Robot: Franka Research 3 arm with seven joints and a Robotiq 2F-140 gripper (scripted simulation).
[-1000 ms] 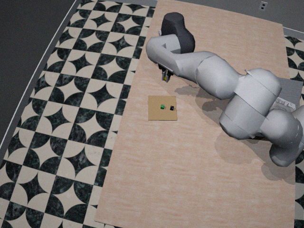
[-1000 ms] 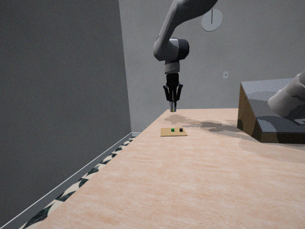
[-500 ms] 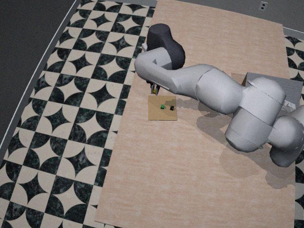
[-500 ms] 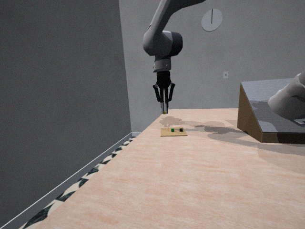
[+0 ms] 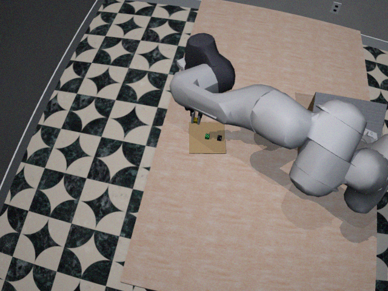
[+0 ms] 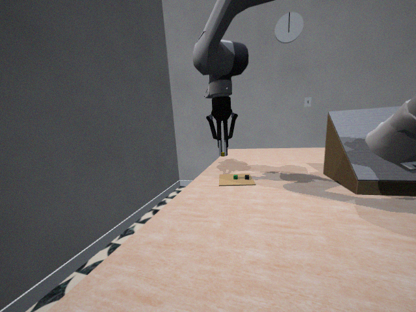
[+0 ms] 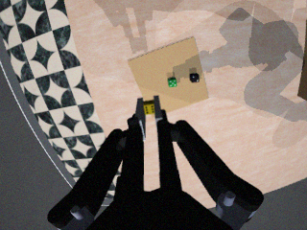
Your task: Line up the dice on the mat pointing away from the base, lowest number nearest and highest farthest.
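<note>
My gripper is now 130 mm above the green die and 50 mm past it. From my hand the other things lie so: yellow die: 30 mm below; then tan mat: 140 mm below, 50 mm behind; then black die: 130 mm below, 100 mm behind.
</note>
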